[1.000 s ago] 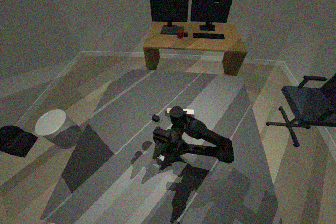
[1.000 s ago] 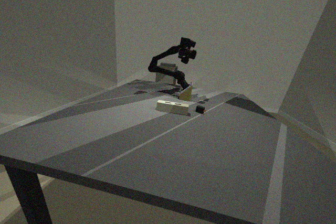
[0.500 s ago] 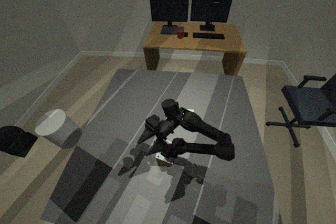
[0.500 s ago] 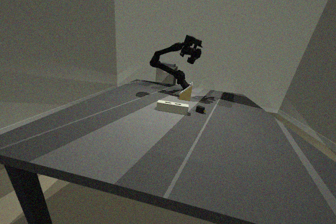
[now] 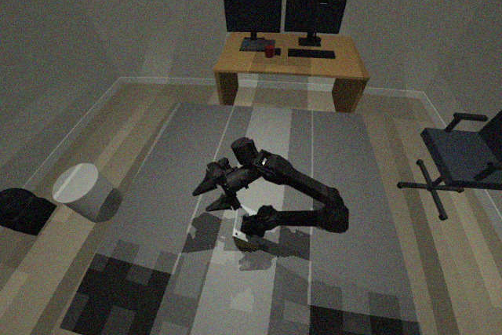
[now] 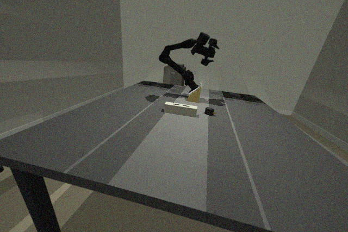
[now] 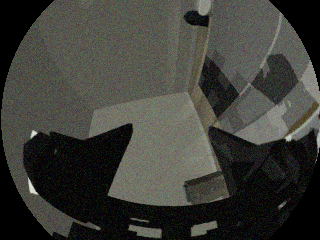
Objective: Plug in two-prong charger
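My gripper tip is now 310 mm short of the charger, 30 mm to the right of it and 350 mm above it.
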